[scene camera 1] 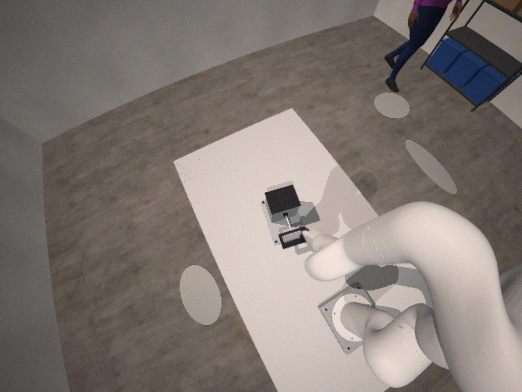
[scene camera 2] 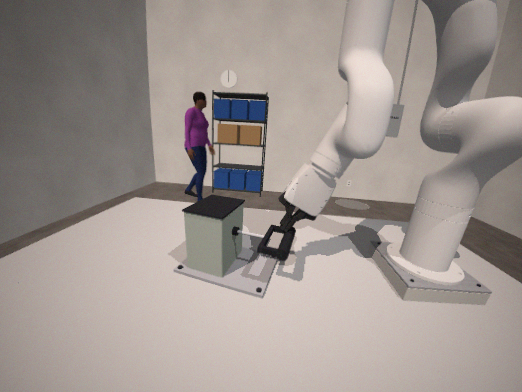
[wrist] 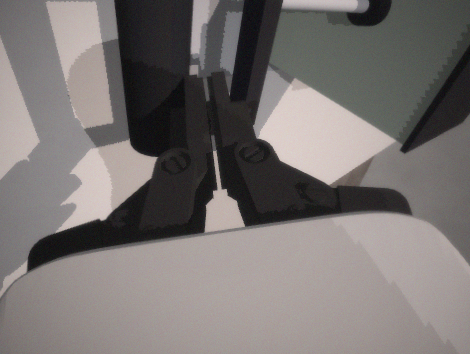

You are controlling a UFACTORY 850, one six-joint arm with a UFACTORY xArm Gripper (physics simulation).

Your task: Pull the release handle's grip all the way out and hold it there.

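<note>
The release handle's grip (scene camera 1: 294, 245) (scene camera 2: 286, 244) (wrist: 155, 45) is a black rectangular frame. A pale rod (scene camera 1: 288, 222) (scene camera 2: 251, 233) (wrist: 322, 5) joins it to the green housing (scene camera 1: 282, 199) (scene camera 2: 204, 245) (wrist: 345, 70) with a black top. A length of rod shows between housing and frame. My gripper (scene camera 2: 284, 229) (wrist: 208, 103) is shut with nothing between its fingers. Its fingertips reach down into the frame's opening, between the thick outer bar and the thinner inner bar. The left finger in the wrist view appears to lie against the outer bar. In scene camera 1 the arm largely hides the fingers.
The housing stands on a grey base plate (scene camera 1: 268, 221) (scene camera 2: 220, 283) with dark bolts, on the white table (scene camera 1: 240, 170) (scene camera 2: 125, 325). The arm's own mounting plate (scene camera 1: 327, 316) (scene camera 2: 390, 272) is nearby. A person (scene camera 1: 422, 27) (scene camera 2: 196, 130) and a shelf rack (scene camera 2: 240, 120) are beyond the table.
</note>
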